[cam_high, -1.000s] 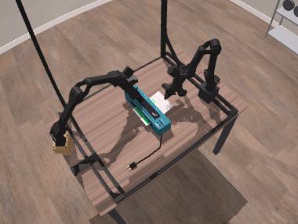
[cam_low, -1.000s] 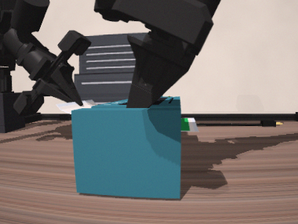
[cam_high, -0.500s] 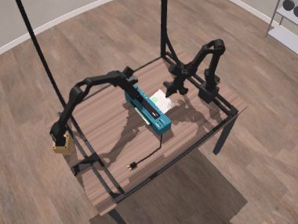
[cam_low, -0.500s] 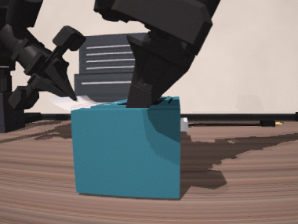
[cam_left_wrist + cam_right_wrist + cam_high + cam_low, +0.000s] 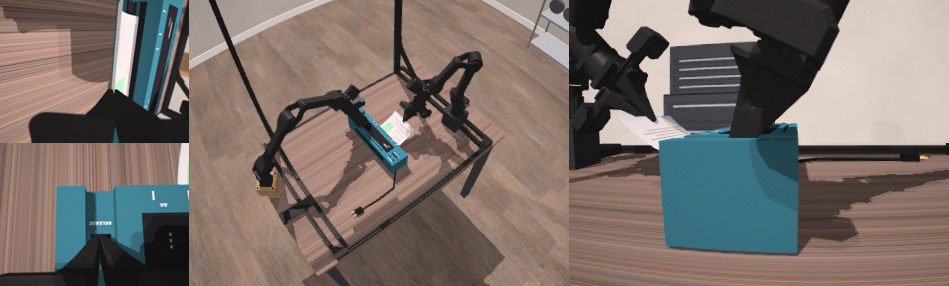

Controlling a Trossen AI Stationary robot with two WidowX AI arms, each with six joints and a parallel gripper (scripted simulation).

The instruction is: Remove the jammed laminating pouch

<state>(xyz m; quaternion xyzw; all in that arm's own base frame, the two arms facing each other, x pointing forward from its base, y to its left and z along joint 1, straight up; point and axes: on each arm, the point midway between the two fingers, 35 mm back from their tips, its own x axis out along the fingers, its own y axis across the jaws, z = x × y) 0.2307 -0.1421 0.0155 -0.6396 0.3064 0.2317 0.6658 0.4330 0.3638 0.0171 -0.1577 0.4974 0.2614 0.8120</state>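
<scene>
Now: right hand 4 cm above the release key and 1 cm to the right of it. The rest, counted from my right hand: plug 46 cm ahead, 18 cm to the right, 9 cm below.
</scene>
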